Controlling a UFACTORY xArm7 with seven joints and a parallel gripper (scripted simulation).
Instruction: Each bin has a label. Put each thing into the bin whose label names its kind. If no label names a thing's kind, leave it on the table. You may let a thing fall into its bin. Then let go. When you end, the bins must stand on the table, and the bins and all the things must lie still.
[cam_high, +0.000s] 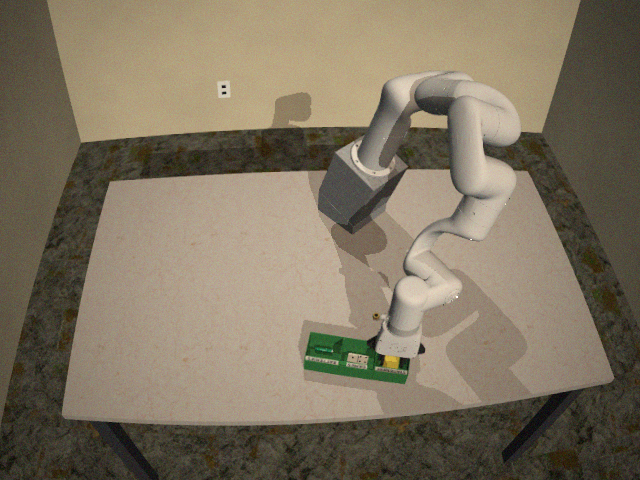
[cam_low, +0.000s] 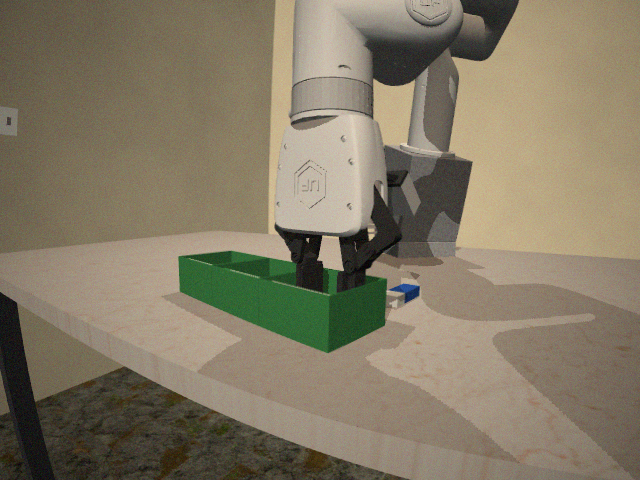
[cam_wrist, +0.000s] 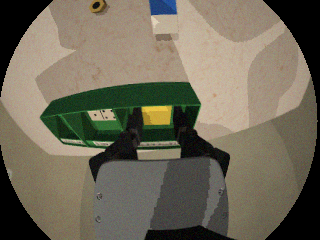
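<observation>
The yellow block lies 2 cm below my hand. The rest, counted from my hand: brown piece 15 cm behind, 4 cm to the right, 3 cm below; white domino 1 cm behind, 8 cm to the right, 2 cm below; blue-and-white block 12 cm behind, 2 cm to the left, 3 cm below.
</observation>
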